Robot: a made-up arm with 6 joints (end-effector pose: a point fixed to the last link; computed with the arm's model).
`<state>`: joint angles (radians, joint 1 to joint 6).
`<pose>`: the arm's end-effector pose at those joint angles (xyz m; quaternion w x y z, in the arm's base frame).
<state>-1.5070 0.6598 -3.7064 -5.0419 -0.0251 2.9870</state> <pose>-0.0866 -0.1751 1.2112 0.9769 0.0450 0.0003 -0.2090</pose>
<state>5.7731 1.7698 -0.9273 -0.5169 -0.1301 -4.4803</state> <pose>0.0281 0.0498 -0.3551 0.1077 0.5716 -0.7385 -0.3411</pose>
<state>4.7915 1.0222 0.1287 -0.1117 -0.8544 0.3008</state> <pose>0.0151 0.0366 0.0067 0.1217 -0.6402 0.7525 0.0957</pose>
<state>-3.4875 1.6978 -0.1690 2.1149 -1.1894 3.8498</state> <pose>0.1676 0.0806 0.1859 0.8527 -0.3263 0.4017 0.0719</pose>
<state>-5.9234 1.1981 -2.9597 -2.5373 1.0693 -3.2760</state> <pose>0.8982 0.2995 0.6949 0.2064 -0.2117 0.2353 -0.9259</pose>
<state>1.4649 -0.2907 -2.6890 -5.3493 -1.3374 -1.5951</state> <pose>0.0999 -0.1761 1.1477 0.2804 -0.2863 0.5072 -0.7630</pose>
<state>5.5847 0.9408 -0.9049 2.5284 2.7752 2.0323</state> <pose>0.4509 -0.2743 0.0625 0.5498 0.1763 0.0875 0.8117</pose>
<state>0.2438 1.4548 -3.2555 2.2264 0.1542 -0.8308</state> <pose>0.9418 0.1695 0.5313 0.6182 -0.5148 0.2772 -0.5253</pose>
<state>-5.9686 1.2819 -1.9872 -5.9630 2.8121 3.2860</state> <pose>0.5568 0.2261 0.0531 0.8711 0.0712 -0.4840 0.0427</pose>
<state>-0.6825 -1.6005 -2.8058 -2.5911 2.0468 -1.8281</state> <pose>-0.7691 0.5181 0.3204 0.2135 0.6068 -0.7497 0.1556</pose>
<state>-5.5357 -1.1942 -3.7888 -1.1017 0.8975 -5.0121</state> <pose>-0.6387 -0.6370 0.2559 0.5867 0.5069 0.3951 -0.4927</pose>
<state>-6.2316 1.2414 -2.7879 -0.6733 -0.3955 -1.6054</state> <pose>0.9214 0.1357 0.6036 0.6744 0.1559 0.5799 0.4295</pose>
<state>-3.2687 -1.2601 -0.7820 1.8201 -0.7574 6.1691</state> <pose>-0.1139 0.1708 0.8130 0.6573 -0.6328 -0.1003 0.3968</pose>
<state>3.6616 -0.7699 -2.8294 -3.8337 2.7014 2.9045</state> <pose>0.5511 0.2092 0.9175 0.0126 -0.0637 0.9870 -0.1469</pose>
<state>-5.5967 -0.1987 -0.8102 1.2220 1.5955 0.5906</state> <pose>0.3412 0.4369 0.4257 0.3030 -0.7905 0.1145 0.5198</pose>
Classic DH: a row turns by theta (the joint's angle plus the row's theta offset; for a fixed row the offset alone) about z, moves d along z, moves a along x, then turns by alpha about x. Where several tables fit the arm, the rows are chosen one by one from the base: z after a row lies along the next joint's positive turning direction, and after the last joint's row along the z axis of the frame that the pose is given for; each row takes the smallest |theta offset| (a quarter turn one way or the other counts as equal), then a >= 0, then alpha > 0; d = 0 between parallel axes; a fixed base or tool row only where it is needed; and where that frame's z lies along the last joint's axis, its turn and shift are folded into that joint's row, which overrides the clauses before.
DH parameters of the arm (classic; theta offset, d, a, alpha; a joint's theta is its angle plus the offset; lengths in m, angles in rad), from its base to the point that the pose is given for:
joint 1: 0 0.344 0 -1.5708
joint 2: -1.386 0 0.3428 0
joint 3: 1.386 0 0.114 -1.5708
joint 4: 0 0.504 0 1.5708
joint 5: 0 0 0.1 -1.5708
joint 6: 0 0.127 0 0

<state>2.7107 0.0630 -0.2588 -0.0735 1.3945 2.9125</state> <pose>-0.1896 0.0958 0.0649 0.1578 0.8235 -0.0575 0.5418</pose>
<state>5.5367 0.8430 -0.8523 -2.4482 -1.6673 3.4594</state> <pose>0.2866 -0.1634 0.1291 0.3943 -0.4323 0.5182 0.6238</pose>
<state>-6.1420 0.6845 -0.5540 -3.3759 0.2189 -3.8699</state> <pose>0.2229 0.0152 -0.0849 0.0067 -0.8514 -0.5223 -0.0479</pose>
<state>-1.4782 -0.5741 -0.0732 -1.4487 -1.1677 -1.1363</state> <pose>0.1778 -0.2391 0.3729 0.5253 0.5633 0.5526 0.3183</pose>
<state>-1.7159 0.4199 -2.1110 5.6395 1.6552 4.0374</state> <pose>-0.1933 -0.7629 0.7032 0.1098 -0.9239 -0.2172 0.2954</pose>
